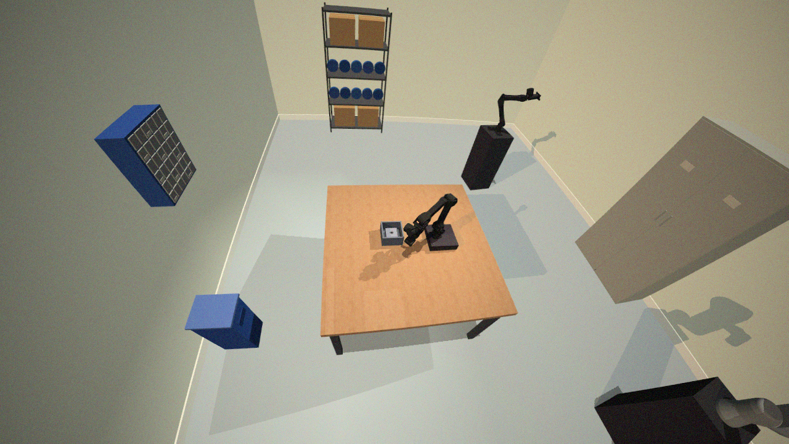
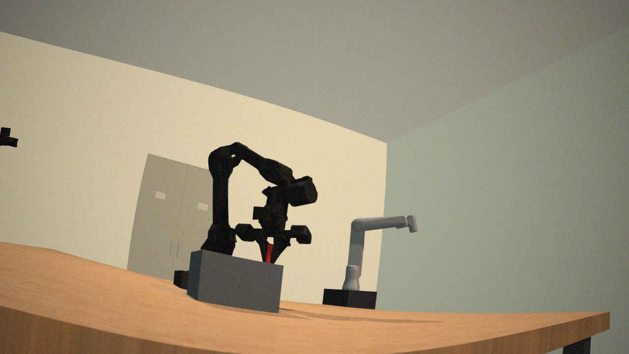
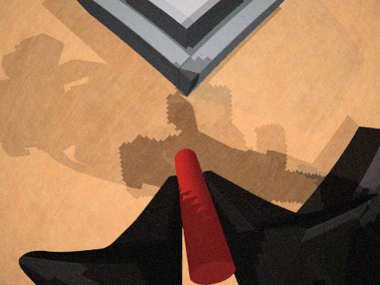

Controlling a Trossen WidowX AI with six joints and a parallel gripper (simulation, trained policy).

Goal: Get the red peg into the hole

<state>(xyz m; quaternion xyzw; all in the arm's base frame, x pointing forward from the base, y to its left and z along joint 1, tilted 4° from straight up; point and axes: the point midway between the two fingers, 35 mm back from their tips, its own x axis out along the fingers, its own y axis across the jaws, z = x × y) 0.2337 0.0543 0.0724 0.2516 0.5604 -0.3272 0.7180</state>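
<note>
Now: the pale plate 100 mm ahead of my gripper tip, 130 mm to the right of it and 60 mm below it. Also, from my gripper tip: red peg: 20 mm above; then grey box: 100 mm ahead, 130 mm to the right, 80 mm below.
</note>
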